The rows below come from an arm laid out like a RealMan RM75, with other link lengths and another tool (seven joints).
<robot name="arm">
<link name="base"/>
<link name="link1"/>
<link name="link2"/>
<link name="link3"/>
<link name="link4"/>
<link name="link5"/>
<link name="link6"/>
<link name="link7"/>
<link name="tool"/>
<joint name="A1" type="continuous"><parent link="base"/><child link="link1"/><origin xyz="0 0 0.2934"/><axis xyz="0 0 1"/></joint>
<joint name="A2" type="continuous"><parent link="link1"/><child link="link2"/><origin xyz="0 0 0"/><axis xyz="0 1 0"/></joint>
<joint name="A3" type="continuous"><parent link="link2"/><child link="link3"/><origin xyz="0 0 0.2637"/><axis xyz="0 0 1"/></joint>
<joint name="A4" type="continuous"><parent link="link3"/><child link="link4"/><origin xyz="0 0 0"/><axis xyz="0 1 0"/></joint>
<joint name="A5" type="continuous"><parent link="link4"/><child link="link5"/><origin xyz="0 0 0.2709"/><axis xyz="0 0 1"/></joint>
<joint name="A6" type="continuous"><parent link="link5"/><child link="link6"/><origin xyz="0 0 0"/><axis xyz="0 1 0"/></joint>
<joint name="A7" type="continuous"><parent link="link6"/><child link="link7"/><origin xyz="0 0 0.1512"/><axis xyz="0 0 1"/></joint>
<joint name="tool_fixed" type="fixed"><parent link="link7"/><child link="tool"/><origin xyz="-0.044 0.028 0.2" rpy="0 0.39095 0.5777"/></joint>
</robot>
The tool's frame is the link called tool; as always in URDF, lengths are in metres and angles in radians. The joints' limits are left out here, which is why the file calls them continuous.
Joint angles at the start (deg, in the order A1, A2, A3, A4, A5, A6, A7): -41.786, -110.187, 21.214, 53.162, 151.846, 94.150, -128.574
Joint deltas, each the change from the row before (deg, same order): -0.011, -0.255, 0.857, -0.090, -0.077, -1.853, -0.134; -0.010, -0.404, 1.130, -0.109, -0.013, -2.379, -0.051; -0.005, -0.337, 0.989, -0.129, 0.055, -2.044, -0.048; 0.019, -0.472, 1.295, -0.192, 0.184, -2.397, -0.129; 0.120, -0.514, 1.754, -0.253, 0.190, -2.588, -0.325; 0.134, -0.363, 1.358, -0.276, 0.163, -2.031, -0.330; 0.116, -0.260, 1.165, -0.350, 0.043, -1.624, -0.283; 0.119, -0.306, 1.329, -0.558, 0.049, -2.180, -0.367; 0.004, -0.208, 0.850, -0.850, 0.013, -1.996, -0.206; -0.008, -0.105, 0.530, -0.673, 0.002, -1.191, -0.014; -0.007, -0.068, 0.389, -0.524, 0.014, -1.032, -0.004; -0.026, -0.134, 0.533, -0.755, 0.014, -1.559, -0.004; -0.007, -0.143, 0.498, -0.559, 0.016, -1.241, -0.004; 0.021, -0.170, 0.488, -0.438, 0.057, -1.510, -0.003; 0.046, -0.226, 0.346, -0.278, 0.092, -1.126, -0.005; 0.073, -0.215, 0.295, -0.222, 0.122, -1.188, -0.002
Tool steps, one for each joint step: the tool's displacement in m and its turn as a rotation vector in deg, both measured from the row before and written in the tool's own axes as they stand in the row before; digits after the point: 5 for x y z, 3 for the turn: -0.00130, -0.00693, 0.00457, 1.016, -0.266, 0.802; -0.00229, -0.00812, 0.00612, 1.186, -0.402, 1.135; -0.00234, -0.00670, 0.00514, 0.995, -0.404, 0.980; -0.00387, -0.00647, 0.00633, 1.038, -0.641, 1.102; -0.00525, -0.00553, 0.00688, 0.977, -0.895, 1.154; -0.00448, -0.00406, 0.00514, 0.793, -0.705, 0.798; -0.00359, -0.00238, 0.00447, 0.531, -0.530, 0.586; -0.00434, -0.00348, 0.00588, 0.805, -0.561, 0.660; -0.00380, -0.00263, 0.00574, 0.709, -0.316, 0.365; -0.00295, -0.00063, 0.00361, 0.276, -0.231, 0.234; -0.00230, -0.00130, 0.00276, 0.333, -0.172, 0.228; -0.00311, -0.00192, 0.00428, 0.527, -0.203, 0.336; -0.00254, -0.00114, 0.00350, 0.377, -0.189, 0.325; -0.00238, -0.00324, 0.00346, 0.690, -0.164, 0.495; -0.00213, -0.00160, 0.00278, 0.483, -0.138, 0.339; -0.00223, -0.00256, 0.00242, 0.618, -0.136, 0.374
